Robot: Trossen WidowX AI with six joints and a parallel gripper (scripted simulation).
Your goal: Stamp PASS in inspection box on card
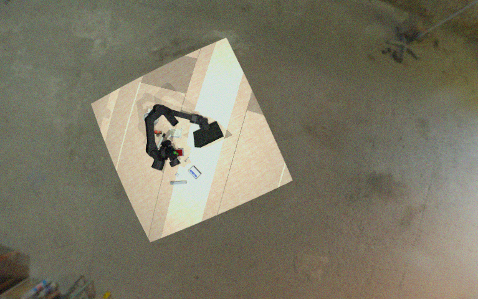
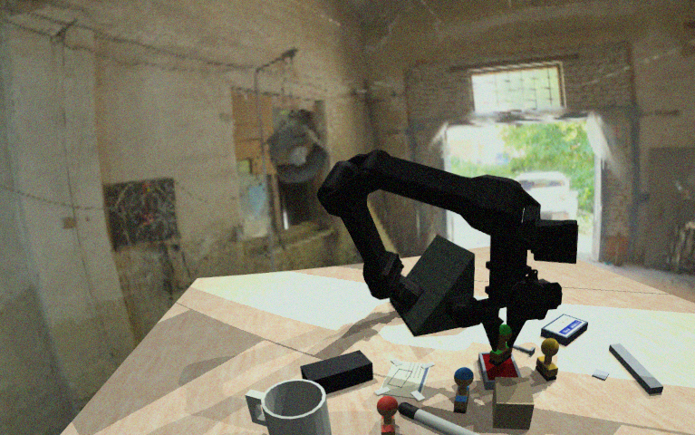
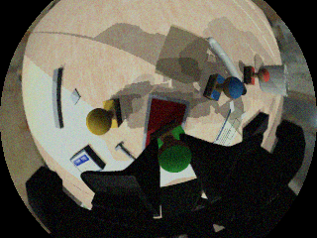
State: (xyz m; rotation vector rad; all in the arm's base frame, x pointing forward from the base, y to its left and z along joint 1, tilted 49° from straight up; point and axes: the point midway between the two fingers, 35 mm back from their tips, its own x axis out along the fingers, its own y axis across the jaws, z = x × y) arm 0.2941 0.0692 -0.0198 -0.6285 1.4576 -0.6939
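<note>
The red ink pad lies 5 cm below my gripper tip. Also, from my gripper tip: wooden block: 10 cm ahead, 4 cm to the right, 3 cm below; green-knobbed stamp: right at my gripper tip; yellow-knobbed stamp: 4 cm ahead, 7 cm to the left, 3 cm below.
</note>
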